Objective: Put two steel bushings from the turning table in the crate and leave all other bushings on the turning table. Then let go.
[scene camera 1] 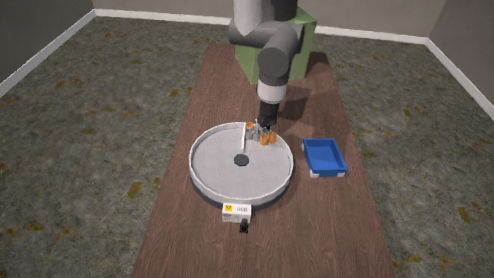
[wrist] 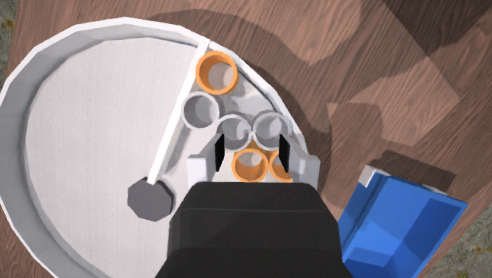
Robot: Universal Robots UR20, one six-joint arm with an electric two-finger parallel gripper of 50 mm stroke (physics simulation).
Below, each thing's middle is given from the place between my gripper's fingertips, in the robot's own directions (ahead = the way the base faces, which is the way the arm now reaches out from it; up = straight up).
The blue crate (scene camera 1: 323,157) lies 70 mm ahead of my hand, 270 mm to the left of it and 80 mm below it.
